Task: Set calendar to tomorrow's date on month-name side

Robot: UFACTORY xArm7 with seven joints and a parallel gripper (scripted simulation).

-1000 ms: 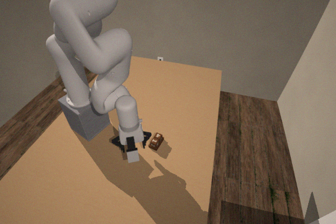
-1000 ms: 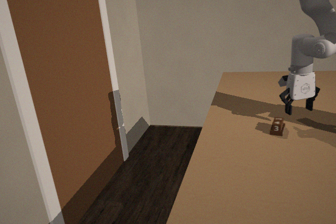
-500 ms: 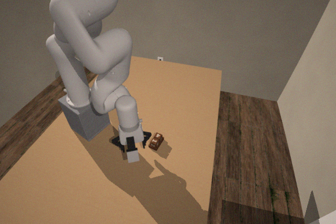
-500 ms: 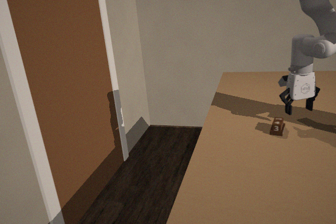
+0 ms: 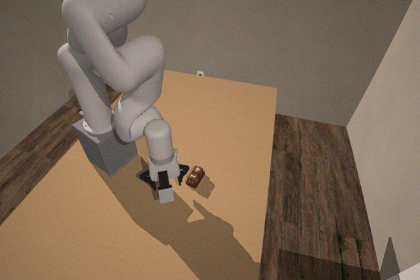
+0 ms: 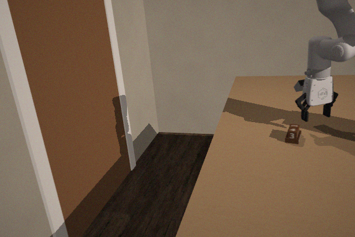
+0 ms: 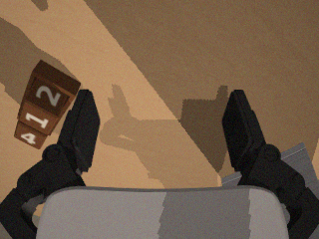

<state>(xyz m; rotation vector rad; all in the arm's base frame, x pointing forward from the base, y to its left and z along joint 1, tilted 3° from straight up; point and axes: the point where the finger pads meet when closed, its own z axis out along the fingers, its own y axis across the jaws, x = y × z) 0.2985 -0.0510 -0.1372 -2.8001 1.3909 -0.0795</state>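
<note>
Now: hand 80 mm to the right of the digit cube, 70 mm short of it and 30 mm above it. Round my hand: brown calendar tray (90 mm to the left, 70 mm ahead, 50 mm below).
</note>
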